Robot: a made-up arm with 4 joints.
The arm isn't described. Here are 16 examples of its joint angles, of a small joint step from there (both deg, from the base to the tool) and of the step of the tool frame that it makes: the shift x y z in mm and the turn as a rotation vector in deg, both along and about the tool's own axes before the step.
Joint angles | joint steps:
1: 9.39 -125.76 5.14 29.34 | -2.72 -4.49 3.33 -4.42
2: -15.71 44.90 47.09 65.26 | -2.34 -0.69 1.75 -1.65
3: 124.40 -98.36 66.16 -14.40 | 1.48 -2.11 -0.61 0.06
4: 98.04 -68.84 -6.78 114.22 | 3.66 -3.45 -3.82 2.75
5: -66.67 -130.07 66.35 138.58 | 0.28 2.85 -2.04 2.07
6: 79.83 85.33 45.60 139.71 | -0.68 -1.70 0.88 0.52
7: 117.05 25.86 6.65 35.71 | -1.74 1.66 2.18 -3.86
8: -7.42 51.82 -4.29 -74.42 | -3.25 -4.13 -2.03 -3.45
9: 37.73 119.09 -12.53 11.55 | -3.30 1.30 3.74 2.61
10: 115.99 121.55 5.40 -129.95 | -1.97 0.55 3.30 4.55
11: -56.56 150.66 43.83 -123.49 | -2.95 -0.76 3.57 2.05
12: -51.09 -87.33 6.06 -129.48 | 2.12 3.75 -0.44 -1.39
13: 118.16 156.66 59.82 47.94 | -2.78 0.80 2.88 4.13
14: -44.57 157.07 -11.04 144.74 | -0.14 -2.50 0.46 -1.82
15: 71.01 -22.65 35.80 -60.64 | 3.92 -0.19 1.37 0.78
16: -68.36 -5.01 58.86 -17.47 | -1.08 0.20 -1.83 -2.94
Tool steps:
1: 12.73 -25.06 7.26 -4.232 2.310 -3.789
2: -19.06 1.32 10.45 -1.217 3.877 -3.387
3: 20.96 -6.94 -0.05 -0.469 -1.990 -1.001
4: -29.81 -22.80 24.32 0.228 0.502 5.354
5: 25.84 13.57 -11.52 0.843 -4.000 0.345
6: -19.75 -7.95 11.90 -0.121 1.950 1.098
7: -1.40 36.38 12.81 1.894 3.593 -6.414
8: 28.30 -15.79 0.43 -1.918 -0.437 -5.949
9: 24.07 6.61 -9.35 -0.641 -2.777 -4.516
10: -8.92 2.72 15.49 2.437 1.094 1.989
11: -22.93 12.45 30.47 3.472 2.943 0.969
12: -9.78 -0.45 -2.59 -1.133 4.621 -1.422
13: 22.02 2.86 -8.19 -0.498 -2.898 -1.154
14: -11.51 9.12 26.50 2.392 2.129 -0.627
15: 0.73 25.22 25.74 4.382 -0.453 0.034
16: -7.28 -3.19 0.49 -0.762 1.975 -0.737
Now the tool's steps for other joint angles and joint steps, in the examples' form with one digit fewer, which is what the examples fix.
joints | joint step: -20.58 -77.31 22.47 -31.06 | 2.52 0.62 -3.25 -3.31
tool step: -2.2 6.5 9.3 1.28 1.73 -1.67
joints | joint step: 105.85 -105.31 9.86 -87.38 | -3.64 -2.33 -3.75 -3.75
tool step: -4.9 -7.3 -7.0 -3.00 -2.42 2.04
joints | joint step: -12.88 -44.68 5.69 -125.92 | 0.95 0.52 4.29 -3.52
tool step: -1.7 30.6 31.0 3.52 5.21 -5.11
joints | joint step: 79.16 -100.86 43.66 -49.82 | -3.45 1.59 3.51 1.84
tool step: -18.6 6.6 -6.1 0.08 0.51 1.76
